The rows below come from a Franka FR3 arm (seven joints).
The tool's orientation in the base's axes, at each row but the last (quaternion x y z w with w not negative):
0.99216, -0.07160, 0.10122, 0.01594
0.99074, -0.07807, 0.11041, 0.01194
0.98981, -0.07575, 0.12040, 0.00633
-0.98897, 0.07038, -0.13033, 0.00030
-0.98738, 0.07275, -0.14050, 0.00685
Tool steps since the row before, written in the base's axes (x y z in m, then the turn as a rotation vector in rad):
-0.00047, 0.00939, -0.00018, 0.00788, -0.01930, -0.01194
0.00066, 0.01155, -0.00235, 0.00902, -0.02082, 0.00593
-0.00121, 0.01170, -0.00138, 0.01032, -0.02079, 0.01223
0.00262, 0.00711, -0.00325, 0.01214, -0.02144, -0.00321
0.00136, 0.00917, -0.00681, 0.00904, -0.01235, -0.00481
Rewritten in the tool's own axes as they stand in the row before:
-0.00180, -0.00922, -0.00035, 0.00789, 0.01774, 0.01414
-0.00164, -0.01152, 0.00196, 0.01316, 0.01918, -0.00298
-0.00323, -0.01137, 0.00069, 0.01591, 0.01892, -0.00878
0.00068, -0.00734, 0.00369, 0.01377, 0.01960, 0.00661
-0.00193, -0.00903, 0.00686, 0.00906, 0.01110, 0.00722

